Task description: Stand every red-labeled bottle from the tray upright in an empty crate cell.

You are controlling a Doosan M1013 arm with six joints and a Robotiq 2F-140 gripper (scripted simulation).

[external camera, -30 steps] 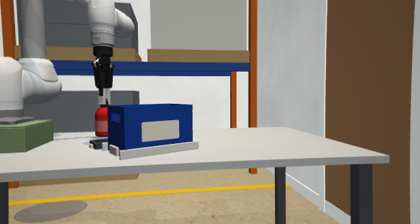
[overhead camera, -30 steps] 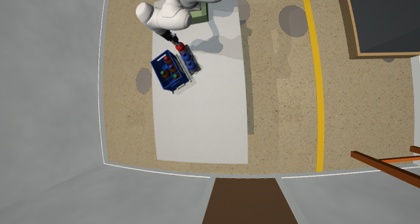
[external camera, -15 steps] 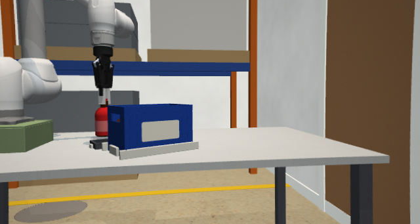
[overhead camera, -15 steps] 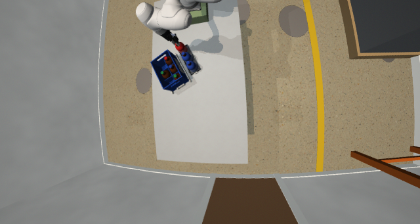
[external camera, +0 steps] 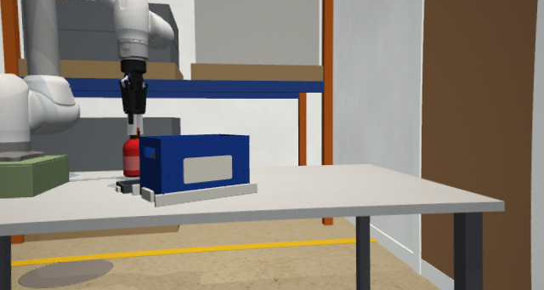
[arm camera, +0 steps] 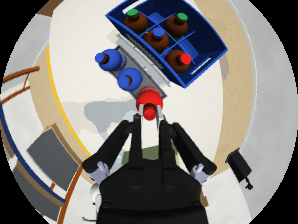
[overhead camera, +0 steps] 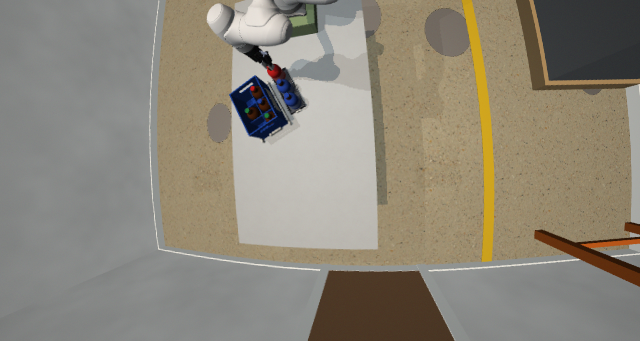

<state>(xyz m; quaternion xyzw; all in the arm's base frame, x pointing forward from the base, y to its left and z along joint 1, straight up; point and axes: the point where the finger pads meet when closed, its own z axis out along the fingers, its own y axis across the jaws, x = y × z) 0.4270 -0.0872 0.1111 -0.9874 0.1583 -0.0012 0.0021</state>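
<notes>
Right now the red-labeled bottle is 9 cm below my hand. Also, from my hand: blue crate 19 cm ahead, 10 cm to the right, 13 cm below.
</notes>
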